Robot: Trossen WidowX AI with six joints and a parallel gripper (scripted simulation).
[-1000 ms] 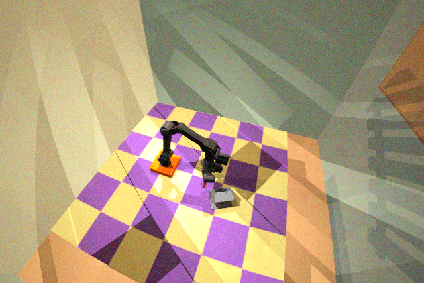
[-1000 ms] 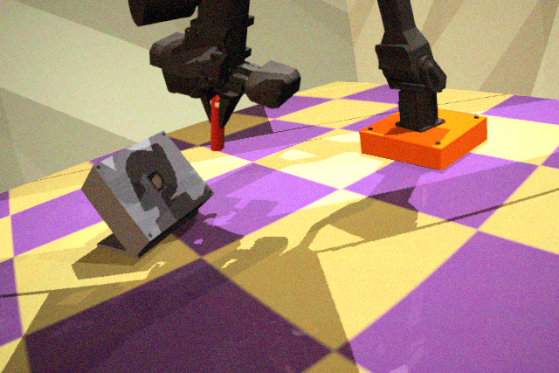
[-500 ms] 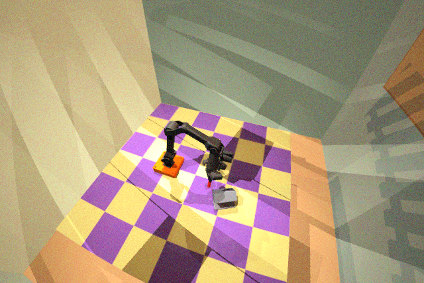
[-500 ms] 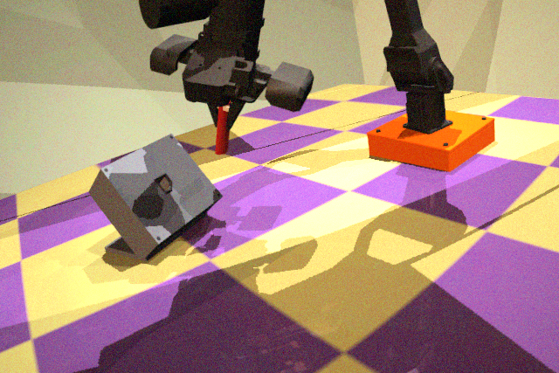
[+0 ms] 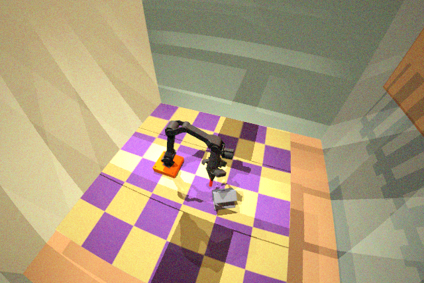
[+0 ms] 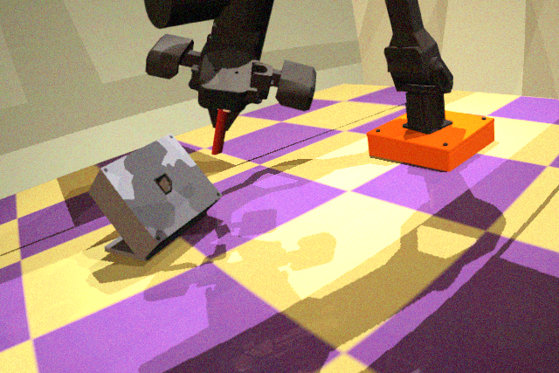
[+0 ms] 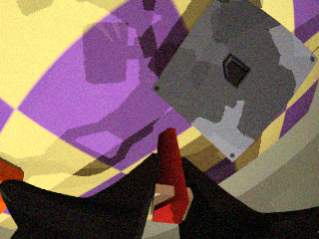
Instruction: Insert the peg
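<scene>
Now: the grey sloped panel 100 mm ahead of my gripper tip, 30 mm to the right of it and 60 mm below it. From my gripper tip the other things lie so: red peg 10 mm to the left, 10 mm above.
</scene>
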